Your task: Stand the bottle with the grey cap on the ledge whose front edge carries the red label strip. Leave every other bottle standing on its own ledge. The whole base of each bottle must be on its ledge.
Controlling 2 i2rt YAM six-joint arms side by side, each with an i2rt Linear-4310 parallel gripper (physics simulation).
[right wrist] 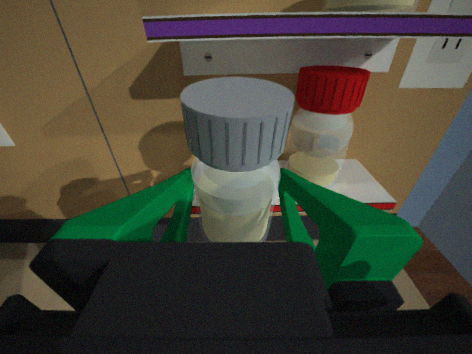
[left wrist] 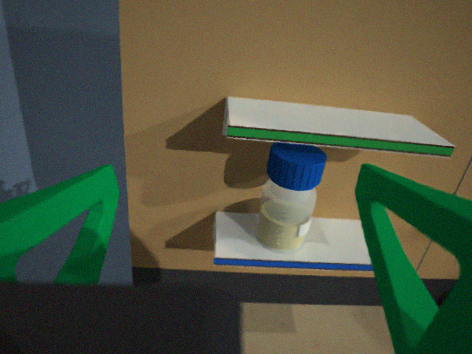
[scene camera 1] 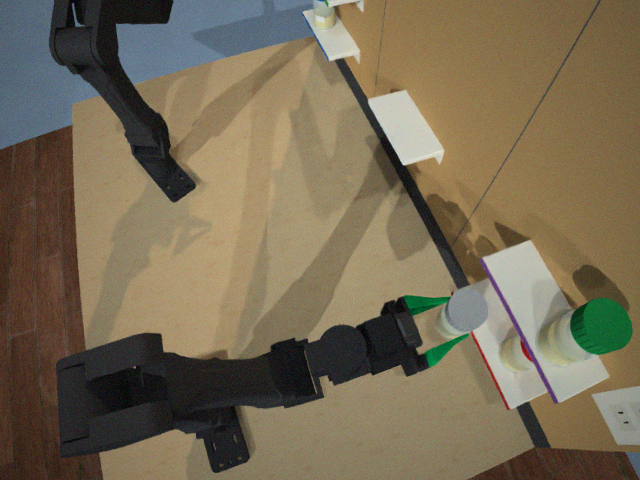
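Seen in the pictures: left gripper, between the fingertips: point(left wrist: 236, 178); right gripper, between the fingertips: point(right wrist: 235, 176) point(scene camera 1: 458, 316); left arm's base, origin of its link: point(scene camera 1: 164, 170); right arm's base, origin of its link: point(scene camera 1: 217, 413).
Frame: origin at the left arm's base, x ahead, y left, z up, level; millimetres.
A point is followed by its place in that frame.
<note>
The bottle with the grey cap point(scene camera 1: 466, 308) @[y -713, x 143, z 267 mm] point(right wrist: 237, 125) @[y -704, x 120, z 261 mm] is upright between the green fingers of my right gripper point(scene camera 1: 459, 316) @[y -715, x 148, z 215 mm] point(right wrist: 235, 176) @[y -715, x 148, z 215 mm], which is shut on it. It is at the front left part of the ledge with the red label strip point(scene camera 1: 523, 388) @[y -862, x 158, z 160 mm] point(right wrist: 367, 186) @[y -860, x 147, z 160 mm], seen from the right wrist. Its lower body seems to be in front of the red edge; its base is hidden in the right wrist view. A red-capped bottle point(scene camera 1: 510, 353) @[y -805, x 166, z 205 mm] point(right wrist: 332, 90) @[y -803, x 169, z 255 mm] stands on that ledge, to the right in the right wrist view. My left gripper point(left wrist: 236, 178) @[y 111, x 386, z 330 mm] is open and empty.
A purple-edged ledge point(scene camera 1: 523, 281) @[y -743, x 211, z 300 mm] point(right wrist: 300, 27) overhangs the red one and holds a green-capped bottle point(scene camera 1: 600, 325) @[y -818, x 165, z 405 mm]. A blue-capped bottle point(scene camera 1: 324, 19) @[y -49, x 500, z 191 mm] point(left wrist: 286, 215) @[y -12, x 496, z 209 mm] stands on the blue-edged ledge point(scene camera 1: 342, 45) @[y -122, x 490, z 160 mm] point(left wrist: 335, 245) @[y -81, x 485, z 160 mm], below a green-edged ledge point(left wrist: 325, 120) @[y -42, x 508, z 300 mm]. Another white ledge point(scene camera 1: 405, 126) @[y -428, x 347, z 230 mm] is mid-wall.
</note>
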